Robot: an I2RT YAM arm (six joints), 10 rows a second.
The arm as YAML. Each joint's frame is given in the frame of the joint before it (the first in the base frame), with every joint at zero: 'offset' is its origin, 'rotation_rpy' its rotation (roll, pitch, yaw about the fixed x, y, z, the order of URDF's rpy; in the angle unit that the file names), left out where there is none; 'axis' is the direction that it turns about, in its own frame. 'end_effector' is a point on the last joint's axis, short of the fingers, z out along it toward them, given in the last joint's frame.
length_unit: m
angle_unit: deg
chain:
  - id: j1
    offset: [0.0, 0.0, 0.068]
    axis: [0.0, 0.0, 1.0]
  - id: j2
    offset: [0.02, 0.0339, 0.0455]
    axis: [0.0, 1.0, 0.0]
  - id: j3
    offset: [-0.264, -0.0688, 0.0]
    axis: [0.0, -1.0, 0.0]
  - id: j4
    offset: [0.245, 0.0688, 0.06]
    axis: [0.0, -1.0, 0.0]
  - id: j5
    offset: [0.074, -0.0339, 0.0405]
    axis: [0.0, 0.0, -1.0]
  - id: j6
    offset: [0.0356, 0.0, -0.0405]
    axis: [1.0, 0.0, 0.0]
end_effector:
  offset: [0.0, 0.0, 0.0]
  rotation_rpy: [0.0, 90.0, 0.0]
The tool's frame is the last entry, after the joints.
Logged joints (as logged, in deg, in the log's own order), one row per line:
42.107 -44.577 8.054 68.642 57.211 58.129
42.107 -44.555 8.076 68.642 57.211 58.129
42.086 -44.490 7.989 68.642 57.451 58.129
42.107 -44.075 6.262 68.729 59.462 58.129
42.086 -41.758 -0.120 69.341 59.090 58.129
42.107 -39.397 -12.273 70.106 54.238 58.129
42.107 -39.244 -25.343 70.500 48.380 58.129
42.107 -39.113 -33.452 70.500 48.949 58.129
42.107 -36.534 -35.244 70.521 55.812 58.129
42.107 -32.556 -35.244 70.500 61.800 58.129
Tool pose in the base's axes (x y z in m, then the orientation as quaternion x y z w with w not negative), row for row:
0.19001 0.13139 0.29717 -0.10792 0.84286 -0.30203 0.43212
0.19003 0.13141 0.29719 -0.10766 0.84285 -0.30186 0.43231
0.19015 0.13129 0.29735 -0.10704 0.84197 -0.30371 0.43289
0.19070 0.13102 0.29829 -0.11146 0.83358 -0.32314 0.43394
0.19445 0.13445 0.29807 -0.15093 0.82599 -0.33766 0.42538
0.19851 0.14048 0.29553 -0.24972 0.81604 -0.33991 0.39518
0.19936 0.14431 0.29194 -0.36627 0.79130 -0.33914 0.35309
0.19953 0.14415 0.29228 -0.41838 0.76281 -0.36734 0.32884
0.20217 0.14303 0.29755 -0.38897 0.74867 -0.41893 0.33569
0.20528 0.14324 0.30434 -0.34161 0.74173 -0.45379 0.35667
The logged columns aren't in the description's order. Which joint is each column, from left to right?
Columns, left to right: j1, j4, j6, j2, j5, j3.
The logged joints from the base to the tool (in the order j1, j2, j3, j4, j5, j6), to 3 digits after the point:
42.107 68.642 58.129 -44.577 57.211 8.054
42.107 68.642 58.129 -44.555 57.211 8.076
42.086 68.642 58.129 -44.490 57.451 7.989
42.107 68.729 58.129 -44.075 59.462 6.262
42.086 69.341 58.129 -41.758 59.090 -0.120
42.107 70.106 58.129 -39.397 54.238 -12.273
42.107 70.500 58.129 -39.244 48.380 -25.343
42.107 70.500 58.129 -39.113 48.949 -33.452
42.107 70.521 58.129 -36.534 55.812 -35.244
42.107 70.500 58.129 -32.556 61.800 -35.244

